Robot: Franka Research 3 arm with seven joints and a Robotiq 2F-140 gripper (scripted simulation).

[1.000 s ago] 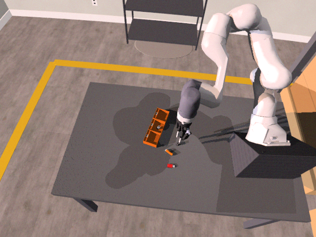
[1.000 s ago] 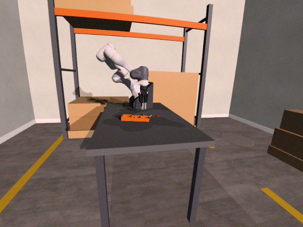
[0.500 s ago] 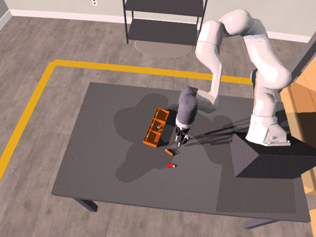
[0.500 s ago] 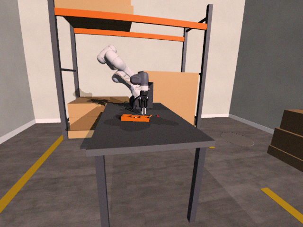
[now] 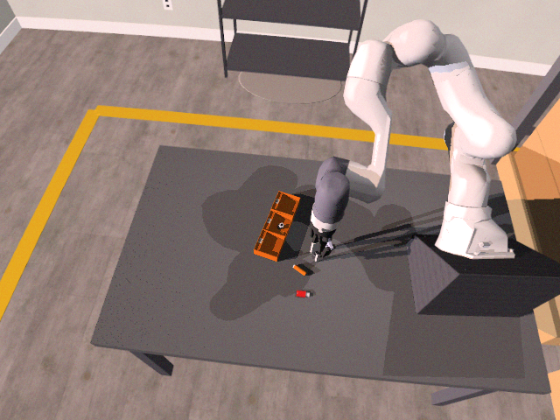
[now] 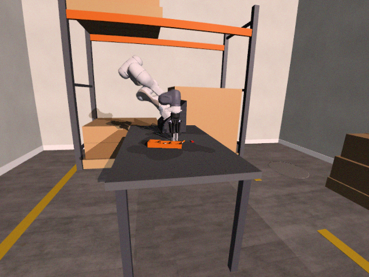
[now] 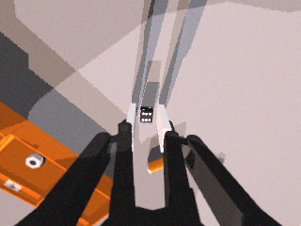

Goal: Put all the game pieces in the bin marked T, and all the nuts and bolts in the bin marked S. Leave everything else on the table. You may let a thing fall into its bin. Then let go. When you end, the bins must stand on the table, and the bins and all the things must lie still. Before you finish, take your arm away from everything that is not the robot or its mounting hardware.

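My gripper is now 3 cm above the black die. From my hand the other things lie so: grey nut: 12 cm ahead, 10 cm to the right, 2 cm below; orange cylinder: 6 cm to the left, 6 cm ahead, 3 cm below; red piece: 14 cm to the left, 4 cm ahead, 3 cm below.
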